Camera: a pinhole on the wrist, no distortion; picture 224 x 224 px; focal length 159.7 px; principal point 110.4 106.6 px. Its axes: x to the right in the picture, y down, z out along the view. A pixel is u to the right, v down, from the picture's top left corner.
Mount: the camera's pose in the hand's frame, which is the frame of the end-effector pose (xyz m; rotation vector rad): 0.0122 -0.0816 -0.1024 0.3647 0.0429 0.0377
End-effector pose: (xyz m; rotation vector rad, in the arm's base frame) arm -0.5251 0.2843 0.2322 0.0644 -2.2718 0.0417
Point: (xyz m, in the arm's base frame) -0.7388 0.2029 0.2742
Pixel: 216.3 172.0
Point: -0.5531 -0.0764 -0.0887
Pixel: 13.0 58.5
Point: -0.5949 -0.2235 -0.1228
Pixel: 32.5 34.1
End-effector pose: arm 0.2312 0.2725 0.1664 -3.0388 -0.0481 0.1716
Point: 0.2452 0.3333 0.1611
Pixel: 113.0 206.2
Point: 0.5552 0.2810 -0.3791
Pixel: 216.2 205.7
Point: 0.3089 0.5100 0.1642
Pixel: 170.1 9.7
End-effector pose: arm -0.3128 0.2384 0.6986 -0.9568 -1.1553 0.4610
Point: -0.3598 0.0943 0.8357
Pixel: 27.5 20.5
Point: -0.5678 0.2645 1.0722
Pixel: 144.4 69.8
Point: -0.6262 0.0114 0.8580
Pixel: 9.2 67.4
